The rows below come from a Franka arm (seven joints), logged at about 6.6 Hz.
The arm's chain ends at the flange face. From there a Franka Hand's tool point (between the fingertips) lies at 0.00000 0.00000 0.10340 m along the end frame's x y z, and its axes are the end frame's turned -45 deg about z.
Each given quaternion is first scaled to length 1.
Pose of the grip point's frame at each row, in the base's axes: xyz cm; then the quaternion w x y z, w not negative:
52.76 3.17 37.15 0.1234 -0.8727 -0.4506 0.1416
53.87 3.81 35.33 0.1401 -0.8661 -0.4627 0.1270
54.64 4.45 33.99 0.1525 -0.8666 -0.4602 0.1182
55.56 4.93 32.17 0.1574 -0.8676 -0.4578 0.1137
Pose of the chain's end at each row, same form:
56.47 2.26 46.76 0.0598 -0.9787 -0.0823 0.1781
57.49 2.52 44.93 0.0808 -0.9773 -0.0960 0.1709
58.21 2.84 43.56 0.0957 -0.9767 -0.0935 0.1676
59.09 3.18 41.73 0.1019 -0.9767 -0.0909 0.1653

